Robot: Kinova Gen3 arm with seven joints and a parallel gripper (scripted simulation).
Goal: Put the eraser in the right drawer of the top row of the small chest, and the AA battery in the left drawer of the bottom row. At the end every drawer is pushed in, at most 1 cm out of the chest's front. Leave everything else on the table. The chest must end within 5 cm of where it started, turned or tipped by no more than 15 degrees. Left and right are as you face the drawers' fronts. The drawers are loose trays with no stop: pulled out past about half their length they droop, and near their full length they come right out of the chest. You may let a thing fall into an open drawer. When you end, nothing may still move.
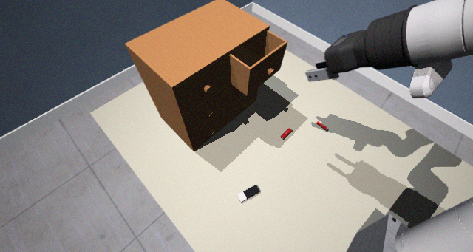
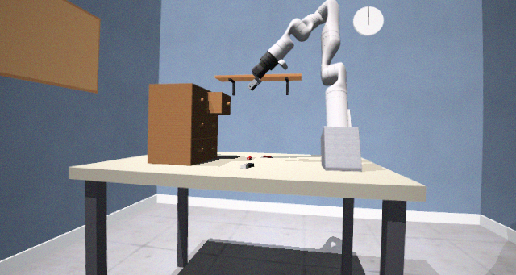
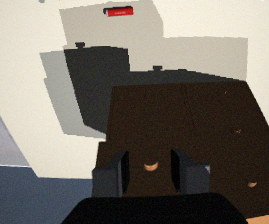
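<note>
My hand is 210 mm to the right of the black-and-white eraser and 340 mm above it.
</note>
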